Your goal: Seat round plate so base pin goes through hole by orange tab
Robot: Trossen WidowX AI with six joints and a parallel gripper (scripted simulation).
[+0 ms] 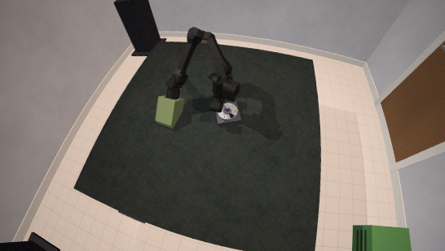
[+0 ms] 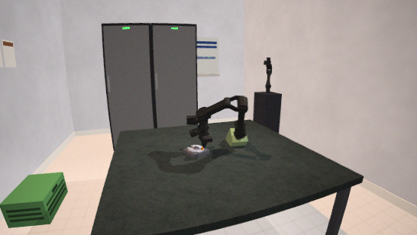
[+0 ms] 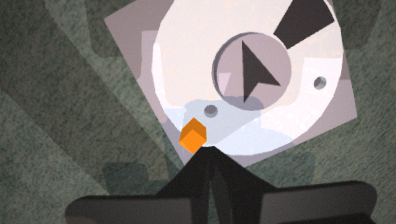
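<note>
Right now the orange bit is 10 cm ahead of my hand, 5 cm below it and 1 cm to the right of it. The rest, counted from my hand: raised hub: 4 cm below, 4 cm ahead, 3 cm to the right; plate: 5 cm ahead, 4 cm below, 3 cm to the right; grey square base: 6 cm below, 4 cm ahead, 3 cm to the right.
</note>
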